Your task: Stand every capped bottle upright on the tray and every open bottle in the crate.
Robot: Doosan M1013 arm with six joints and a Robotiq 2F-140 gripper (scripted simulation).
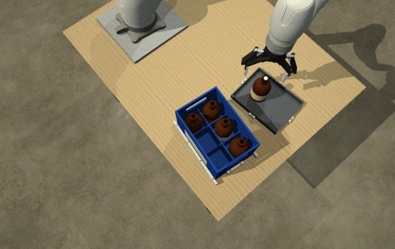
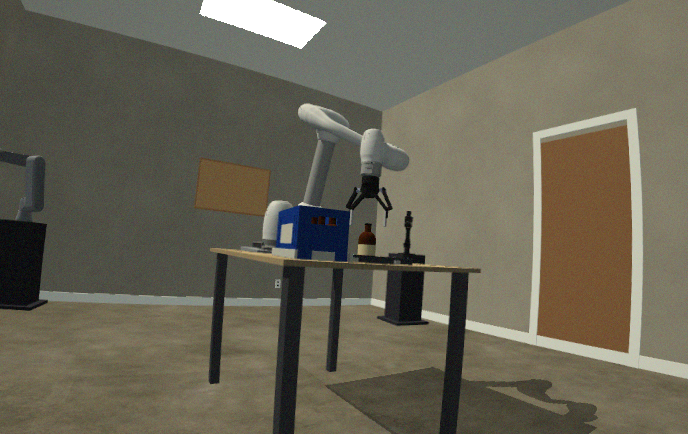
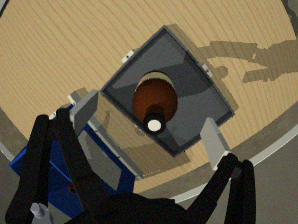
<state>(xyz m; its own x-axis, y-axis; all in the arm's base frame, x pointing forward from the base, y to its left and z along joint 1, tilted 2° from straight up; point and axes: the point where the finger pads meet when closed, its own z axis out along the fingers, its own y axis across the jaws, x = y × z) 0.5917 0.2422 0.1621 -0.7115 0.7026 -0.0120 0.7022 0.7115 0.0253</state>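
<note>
Right now the capped bottle is 10 mm ahead of my hand and 80 mm below it. Also, from my hand: blue crate (80 mm ahead, 280 mm to the right, 80 mm below); then dark grey tray (50 mm ahead, 10 mm to the left, 150 mm below); then uncapped bottle (70 mm ahead, 240 mm to the right, 70 mm below).
</note>
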